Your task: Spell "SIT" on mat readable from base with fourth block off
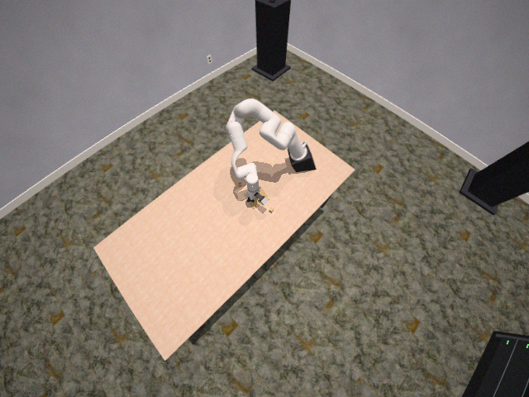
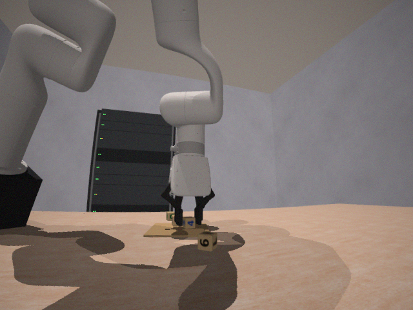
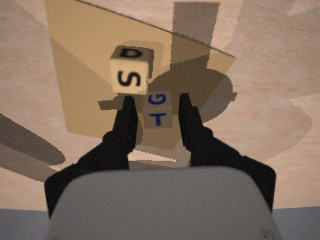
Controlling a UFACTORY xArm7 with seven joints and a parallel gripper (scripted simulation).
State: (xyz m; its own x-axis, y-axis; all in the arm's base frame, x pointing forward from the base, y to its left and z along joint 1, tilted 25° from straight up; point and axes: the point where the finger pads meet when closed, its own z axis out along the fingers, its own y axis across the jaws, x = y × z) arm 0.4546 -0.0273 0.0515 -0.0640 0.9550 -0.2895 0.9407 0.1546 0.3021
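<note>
Right now the tan mat is 2 cm behind my hand and 3 cm below it. From my hand the other things lie so: wooden block 1 cm behind, 15 cm to the left, 2 cm below.
</note>
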